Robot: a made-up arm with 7 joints.
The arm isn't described. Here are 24 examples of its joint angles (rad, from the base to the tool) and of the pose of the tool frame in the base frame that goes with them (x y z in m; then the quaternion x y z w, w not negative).
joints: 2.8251 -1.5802 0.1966 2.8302 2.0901 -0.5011 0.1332
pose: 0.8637 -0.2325 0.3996 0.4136 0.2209 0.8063 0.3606
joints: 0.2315 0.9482 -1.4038 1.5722 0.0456 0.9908 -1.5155
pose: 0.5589 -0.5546 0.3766 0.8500 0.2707 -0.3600 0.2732
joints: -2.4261 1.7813 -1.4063 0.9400 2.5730 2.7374 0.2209
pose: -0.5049 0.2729 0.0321 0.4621 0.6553 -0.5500 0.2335
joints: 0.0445 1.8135 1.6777 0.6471 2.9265 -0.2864 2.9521
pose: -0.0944 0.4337 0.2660 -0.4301 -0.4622 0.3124 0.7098
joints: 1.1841 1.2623 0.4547 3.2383 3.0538 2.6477 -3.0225
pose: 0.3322 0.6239 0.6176 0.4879 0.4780 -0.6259 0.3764
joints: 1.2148 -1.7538 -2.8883 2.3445 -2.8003 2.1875 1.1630
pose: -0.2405 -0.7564 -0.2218 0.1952 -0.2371 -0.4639 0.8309
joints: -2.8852 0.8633 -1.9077 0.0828 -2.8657 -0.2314 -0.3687
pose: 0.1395 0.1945 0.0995 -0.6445 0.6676 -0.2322 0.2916
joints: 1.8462 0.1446 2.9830 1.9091 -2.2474 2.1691 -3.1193
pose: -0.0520 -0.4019 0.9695 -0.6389 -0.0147 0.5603 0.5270
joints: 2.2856 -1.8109 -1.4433 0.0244 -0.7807 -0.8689 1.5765
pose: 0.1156 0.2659 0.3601 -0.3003 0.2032 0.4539 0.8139
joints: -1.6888 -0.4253 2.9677 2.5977 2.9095 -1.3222 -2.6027
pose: 0.1398 0.5605 0.7894 -0.8379 -0.3260 -0.3671 0.2385
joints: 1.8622 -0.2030 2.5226 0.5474 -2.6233 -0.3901 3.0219
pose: -0.0914 -0.3578 0.0420 -0.4315 0.9012 -0.0386 0.0131
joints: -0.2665 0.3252 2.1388 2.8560 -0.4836 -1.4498 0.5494
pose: 0.2164 -0.0710 1.0255 0.4892 0.3097 -0.5003 0.6438
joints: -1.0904 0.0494 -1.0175 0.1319 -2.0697 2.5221 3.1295
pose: -0.2299 -0.2040 0.1135 -0.0377 -0.2622 -0.0118 0.9642
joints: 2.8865 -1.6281 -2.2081 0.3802 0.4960 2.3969 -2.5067
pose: -0.0363 0.2678 0.1002 0.3411 0.1484 0.1408 0.9175
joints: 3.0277 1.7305 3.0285 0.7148 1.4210 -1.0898 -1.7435
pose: -0.1587 -0.1399 0.6754 0.2862 -0.4983 0.7510 0.3252
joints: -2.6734 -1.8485 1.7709 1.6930 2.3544 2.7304 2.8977
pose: 0.6771 -0.1949 -0.1000 -0.1795 -0.7308 -0.5544 0.3555
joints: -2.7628 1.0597 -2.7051 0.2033 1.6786 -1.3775 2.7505
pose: 0.1803 0.1018 0.4249 0.4555 0.4352 -0.0091 0.7765
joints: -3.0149 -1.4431 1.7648 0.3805 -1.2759 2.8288 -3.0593
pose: 0.0075 -0.3321 0.2340 -0.1661 0.4830 0.1979 0.8366
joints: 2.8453 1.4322 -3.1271 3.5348 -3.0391 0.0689 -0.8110
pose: -0.8570 0.2648 0.1348 0.1649 -0.7947 -0.2732 0.5164
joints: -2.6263 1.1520 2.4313 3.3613 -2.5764 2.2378 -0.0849
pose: -0.7667 -0.3063 0.3457 -0.1986 0.9569 0.0722 0.1993
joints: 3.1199 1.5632 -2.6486 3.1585 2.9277 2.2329 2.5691
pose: -0.8545 -0.0344 0.0786 0.8867 0.3009 0.2734 0.2201
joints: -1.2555 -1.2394 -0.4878 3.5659 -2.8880 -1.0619 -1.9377
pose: -0.1582 0.7736 0.3686 -0.1631 0.2408 0.9464 0.1407
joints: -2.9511 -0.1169 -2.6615 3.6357 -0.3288 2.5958 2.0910
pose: -0.0251 -0.1129 0.9815 -0.5524 0.7076 -0.0730 0.4346
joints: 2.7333 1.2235 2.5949 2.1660 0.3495 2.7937 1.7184
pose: -0.5001 0.0025 0.7902 -0.4536 0.8007 -0.1218 0.3720
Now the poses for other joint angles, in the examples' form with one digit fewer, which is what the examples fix.
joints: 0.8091 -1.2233 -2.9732 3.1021 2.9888 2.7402 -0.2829
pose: -0.504 -0.521 0.604 -0.571 -0.357 -0.714 0.192
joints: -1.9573 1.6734 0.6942 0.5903 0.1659 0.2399 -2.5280
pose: 0.353 -0.030 -0.191 -0.687 -0.315 -0.575 0.312
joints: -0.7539 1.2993 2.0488 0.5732 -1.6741 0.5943 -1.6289
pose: 0.183 0.431 0.418 -0.299 0.792 0.483 0.222
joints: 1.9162 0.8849 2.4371 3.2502 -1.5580 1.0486 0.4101
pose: -0.232 0.760 0.730 -0.562 -0.507 0.196 0.624
